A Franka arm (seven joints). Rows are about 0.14 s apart.
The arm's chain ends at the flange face. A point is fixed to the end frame.
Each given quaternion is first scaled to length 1.
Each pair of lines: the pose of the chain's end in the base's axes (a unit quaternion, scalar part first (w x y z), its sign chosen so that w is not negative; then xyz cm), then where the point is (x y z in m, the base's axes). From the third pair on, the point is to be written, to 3 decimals.
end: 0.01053 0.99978 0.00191 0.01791 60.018 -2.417 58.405
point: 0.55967 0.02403 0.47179
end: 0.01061 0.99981 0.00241 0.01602 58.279 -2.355 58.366
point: 0.54181 0.02459 0.47154
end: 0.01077 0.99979 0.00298 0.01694 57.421 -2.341 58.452
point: 0.533 0.025 0.472
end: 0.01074 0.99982 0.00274 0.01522 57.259 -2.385 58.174
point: 0.531 0.024 0.470
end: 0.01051 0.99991 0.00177 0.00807 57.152 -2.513 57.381
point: 0.529 0.023 0.462
